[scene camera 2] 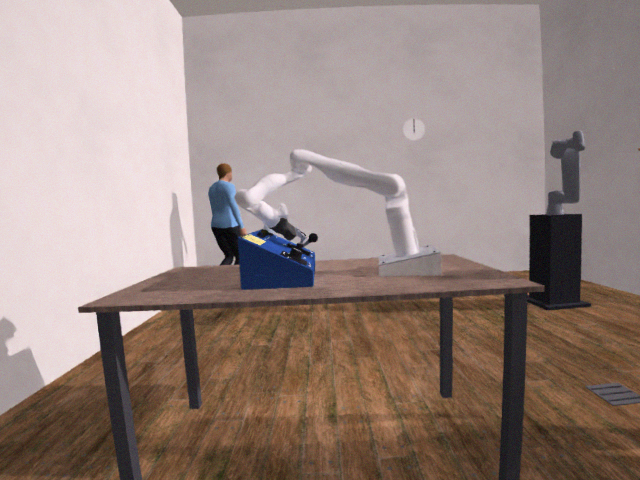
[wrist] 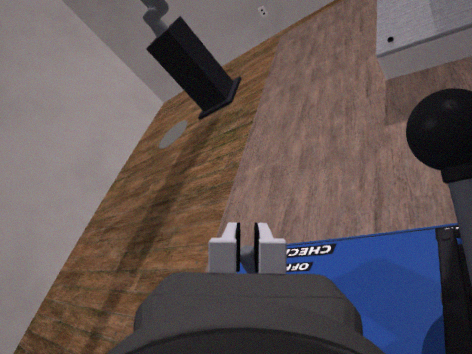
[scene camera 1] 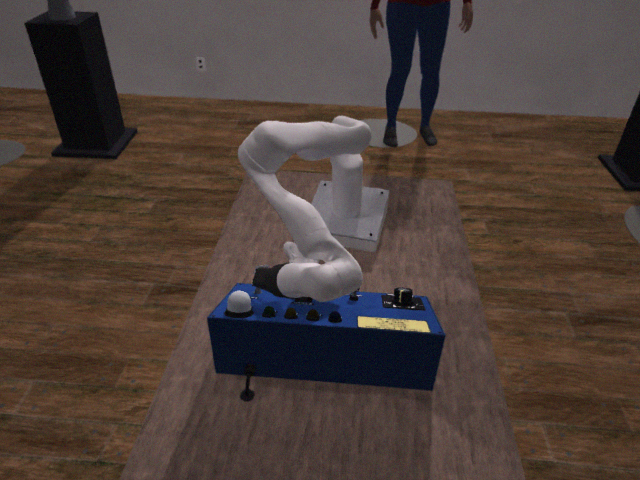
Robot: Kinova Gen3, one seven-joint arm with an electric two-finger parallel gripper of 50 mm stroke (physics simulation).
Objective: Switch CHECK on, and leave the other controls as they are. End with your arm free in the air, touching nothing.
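Where they show: gripper, fingertip midpoint: (scene camera 2: 304, 237) (wrist: 247, 239) (scene camera 1: 258, 271); arm's base, link origin: (scene camera 2: 406, 254) (scene camera 1: 346, 208).
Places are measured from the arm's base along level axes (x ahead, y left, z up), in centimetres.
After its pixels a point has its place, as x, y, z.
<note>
The blue console (scene camera 1: 325, 353) @(63.0, -4.7, 3.2) (scene camera 2: 276, 267) @(51.3, 20.4, 0.7) (wrist: 400, 260) @(40.6, -14.5, 0.8) stands on the table. In the wrist view its CHECK label (wrist: 312, 250) @(38.5, -21.3, 0.0) and an OFF label (wrist: 298, 267) @(40.4, -21.9, 0.9) show just beyond and right of the fingers. My gripper (wrist: 247, 239) @(41.2, -22.2, 7.1) (scene camera 2: 302, 238) @(41.2, -22.2, 7.1) is shut on the small grey CHECK switch lever (wrist: 247, 256) @(42.5, -21.9, 7.2), which shows between the two finger pads. The switch's base is hidden behind the gripper, so its position cannot be read. In scene camera 1 the fingers are hidden or too small to tell apart at the console's back left.
A lever with a black ball knob (wrist: 442, 129) @(38.9, -10.4, 9.3) (scene camera 2: 313, 237) @(37.5, -8.2, 8.1) rises close beside the gripper. The console also bears a white dome (scene camera 1: 239, 302) @(59.4, -23.4, 13.9), several small buttons (scene camera 1: 290, 313) @(59.6, -12.5, 11.5), a black rotary knob (scene camera 1: 402, 296) @(46.3, 13.2, 5.5) and a yellow label (scene camera 1: 393, 324) @(60.0, 9.6, 10.0). The arm's base plate (scene camera 1: 379, 206) @(-1.0, 10.4, 0.6) is behind.
</note>
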